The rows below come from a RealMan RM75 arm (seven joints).
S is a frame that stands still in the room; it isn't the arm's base.
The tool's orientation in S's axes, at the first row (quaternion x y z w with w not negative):
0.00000 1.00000 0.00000 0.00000
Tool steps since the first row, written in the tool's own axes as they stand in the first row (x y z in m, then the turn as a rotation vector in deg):
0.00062 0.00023 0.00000 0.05 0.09 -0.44
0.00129 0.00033 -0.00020 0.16 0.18 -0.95
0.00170 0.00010 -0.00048 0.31 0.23 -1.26
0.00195 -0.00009 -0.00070 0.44 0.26 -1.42
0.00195 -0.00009 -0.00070 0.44 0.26 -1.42
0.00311 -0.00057 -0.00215 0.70 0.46 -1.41
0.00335 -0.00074 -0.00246 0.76 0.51 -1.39
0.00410 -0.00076 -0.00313 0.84 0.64 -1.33
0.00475 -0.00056 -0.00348 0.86 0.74 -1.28
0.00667 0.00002 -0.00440 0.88 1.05 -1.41
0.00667 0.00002 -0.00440 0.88 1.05 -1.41
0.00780 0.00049 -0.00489 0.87 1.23 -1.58
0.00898 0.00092 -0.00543 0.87 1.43 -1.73
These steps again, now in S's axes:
-0.00062 0.00023 0.00000 -0.05 0.09 0.44
-0.00129 0.00033 0.00020 -0.16 0.18 0.95
-0.00170 0.00010 0.00048 -0.31 0.23 1.26
-0.00195 -0.00009 0.00070 -0.44 0.26 1.42
-0.00195 -0.00009 0.00070 -0.44 0.26 1.42
-0.00311 -0.00057 0.00215 -0.70 0.46 1.41
-0.00335 -0.00074 0.00246 -0.76 0.51 1.39
-0.00410 -0.00076 0.00313 -0.84 0.64 1.33
-0.00475 -0.00056 0.00348 -0.86 0.74 1.28
-0.00667 0.00002 0.00440 -0.88 1.05 1.41
-0.00667 0.00002 0.00440 -0.88 1.05 1.41
-0.00780 0.00049 0.00489 -0.87 1.23 1.58
-0.00898 0.00092 0.00543 -0.87 1.43 1.73

